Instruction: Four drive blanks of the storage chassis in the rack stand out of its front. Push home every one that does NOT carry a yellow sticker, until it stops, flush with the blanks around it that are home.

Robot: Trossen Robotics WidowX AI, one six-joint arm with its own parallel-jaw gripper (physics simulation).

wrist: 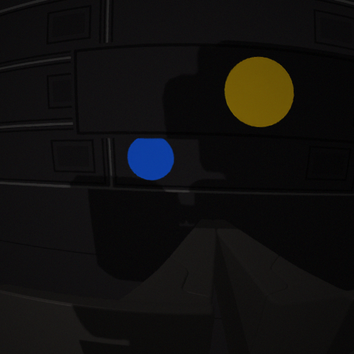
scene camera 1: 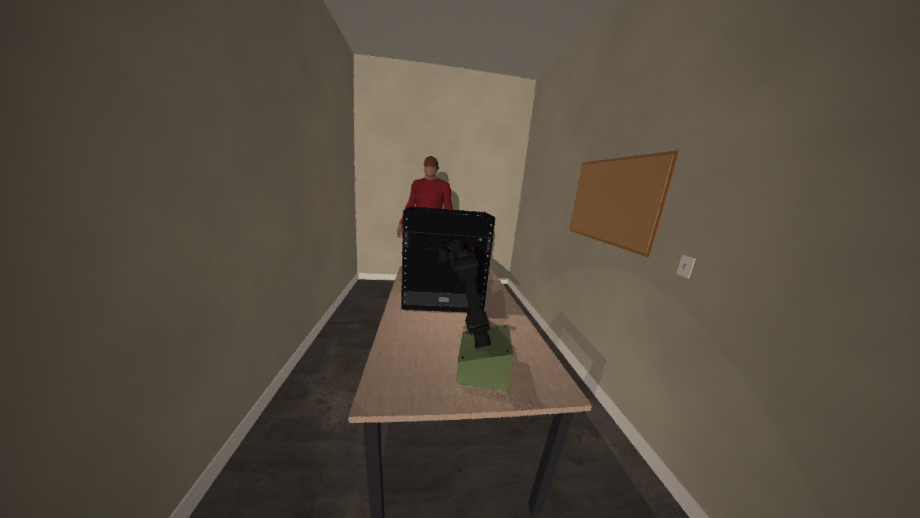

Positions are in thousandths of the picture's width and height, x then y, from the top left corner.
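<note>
There is a black rack (scene camera 1: 465, 549) that I can see.
</note>
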